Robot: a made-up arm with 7 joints. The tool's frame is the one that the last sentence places. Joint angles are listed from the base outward.
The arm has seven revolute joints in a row. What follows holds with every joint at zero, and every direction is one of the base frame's. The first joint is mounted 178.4 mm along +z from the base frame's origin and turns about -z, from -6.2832 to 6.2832 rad. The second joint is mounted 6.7 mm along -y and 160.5 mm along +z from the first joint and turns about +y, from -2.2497 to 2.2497 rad. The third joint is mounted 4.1 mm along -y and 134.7 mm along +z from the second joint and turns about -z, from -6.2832 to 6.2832 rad. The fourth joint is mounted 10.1 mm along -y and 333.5 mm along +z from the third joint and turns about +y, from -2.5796 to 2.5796 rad. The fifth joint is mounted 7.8 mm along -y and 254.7 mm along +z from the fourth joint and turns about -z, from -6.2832 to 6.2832 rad. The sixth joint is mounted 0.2 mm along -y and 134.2 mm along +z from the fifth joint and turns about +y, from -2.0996 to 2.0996 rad. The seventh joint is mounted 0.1 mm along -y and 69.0 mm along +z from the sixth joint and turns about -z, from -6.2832 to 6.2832 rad. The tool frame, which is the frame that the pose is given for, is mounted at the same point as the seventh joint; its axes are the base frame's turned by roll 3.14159, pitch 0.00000 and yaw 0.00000 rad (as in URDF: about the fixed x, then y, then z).
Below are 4 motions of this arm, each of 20 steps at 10 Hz.
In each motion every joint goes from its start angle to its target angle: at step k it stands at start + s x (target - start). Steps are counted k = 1, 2, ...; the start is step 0. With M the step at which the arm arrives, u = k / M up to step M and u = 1 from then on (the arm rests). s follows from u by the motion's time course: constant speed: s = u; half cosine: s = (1 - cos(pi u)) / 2; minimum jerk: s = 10 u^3 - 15 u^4 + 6 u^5.
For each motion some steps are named. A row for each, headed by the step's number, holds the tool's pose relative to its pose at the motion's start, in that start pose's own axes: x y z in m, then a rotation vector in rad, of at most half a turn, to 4 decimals.
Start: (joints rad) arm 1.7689 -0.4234 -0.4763 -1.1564 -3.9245 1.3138 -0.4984
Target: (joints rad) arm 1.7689 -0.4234 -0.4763 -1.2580 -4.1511 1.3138 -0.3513
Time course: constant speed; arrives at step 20
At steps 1, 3, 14, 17, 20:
1: 0.0002 0.0009 -0.0014 -0.0071 -0.0079 0.0010
3: 0.0006 0.0027 -0.0040 -0.0216 -0.0235 0.0029
14: 0.0030 0.0127 -0.0180 -0.1058 -0.1021 0.0102
17: 0.0036 0.0155 -0.0216 -0.1301 -0.1214 0.0113
20: 0.0043 0.0182 -0.0251 -0.1548 -0.1398 0.0121

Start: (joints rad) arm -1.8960 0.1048 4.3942 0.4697 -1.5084 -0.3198 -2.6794
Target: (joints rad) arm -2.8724 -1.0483 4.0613 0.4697 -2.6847 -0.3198 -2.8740
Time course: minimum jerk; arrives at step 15
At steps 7, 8, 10, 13, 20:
7: -0.4183 0.1866 0.2988 -0.1862 0.8188 -0.7366
8: -0.4682 0.2604 0.4399 -0.2835 1.0618 -0.9004
10: -0.4610 0.3841 0.7271 -0.5078 1.5135 -1.1092
13: -0.3631 0.4508 0.9701 -0.7352 1.8880 -1.1632
20: -0.3492 0.4547 0.9937 -0.7596 1.9248 -1.1612

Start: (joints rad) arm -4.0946 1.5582 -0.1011 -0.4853 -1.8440 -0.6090 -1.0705
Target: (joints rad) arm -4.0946 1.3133 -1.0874 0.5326 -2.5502 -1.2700 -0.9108
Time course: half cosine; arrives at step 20
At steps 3, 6, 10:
3: -0.0190 -0.0034 -0.0073 -0.0227 0.1026 -0.0422
6: -0.0720 -0.0020 -0.0134 -0.0643 0.3954 -0.1510
10: -0.1533 0.0446 0.0309 -0.0417 0.9844 -0.3086

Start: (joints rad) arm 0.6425 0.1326 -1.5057 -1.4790 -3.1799 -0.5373 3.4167
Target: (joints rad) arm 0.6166 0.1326 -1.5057 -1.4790 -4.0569 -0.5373 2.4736
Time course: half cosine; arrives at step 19
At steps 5, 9, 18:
5: -0.0008 -0.0030 0.0004 -0.0679 0.0136 -0.2762
9: -0.0038 -0.0077 0.0019 -0.2000 0.0131 -0.7839
18: -0.0130 -0.0123 0.0073 -0.4630 -0.0807 -1.6839

